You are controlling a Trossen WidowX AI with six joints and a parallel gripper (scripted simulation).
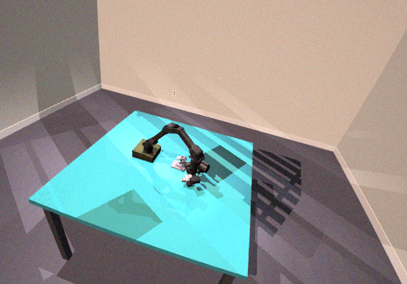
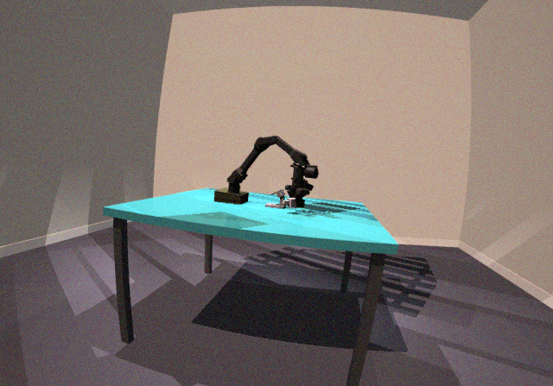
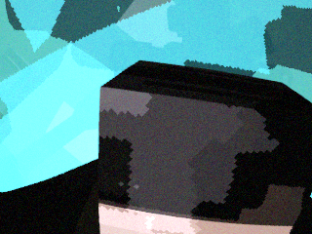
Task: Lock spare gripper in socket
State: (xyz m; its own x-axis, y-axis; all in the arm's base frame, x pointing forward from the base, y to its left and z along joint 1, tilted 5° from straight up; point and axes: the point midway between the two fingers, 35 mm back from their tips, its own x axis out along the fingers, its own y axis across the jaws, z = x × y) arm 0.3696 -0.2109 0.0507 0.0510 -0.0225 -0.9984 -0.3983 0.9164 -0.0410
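The spare gripper lies 20 mm above my gripper tip, 10 mm to the right of it and 10 mm behind it. Also, from my gripper tip: mount (170 mm to the left, 100 mm behind, 10 mm above); green pad (280 mm to the left, 30 mm ahead, 20 mm below).
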